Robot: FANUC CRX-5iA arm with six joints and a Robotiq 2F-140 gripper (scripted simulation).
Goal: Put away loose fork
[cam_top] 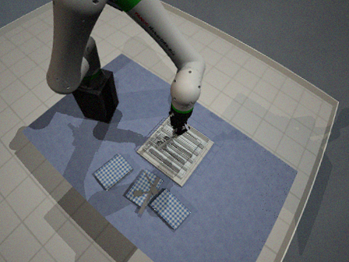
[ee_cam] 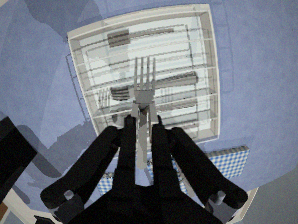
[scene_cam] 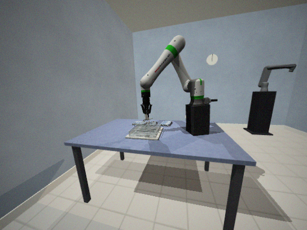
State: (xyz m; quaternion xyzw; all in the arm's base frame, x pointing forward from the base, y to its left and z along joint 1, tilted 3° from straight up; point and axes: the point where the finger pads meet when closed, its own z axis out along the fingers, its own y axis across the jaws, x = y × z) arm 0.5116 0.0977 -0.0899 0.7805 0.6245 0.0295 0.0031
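My gripper is now 130 mm above the white cutlery tray and 20 mm short of it.
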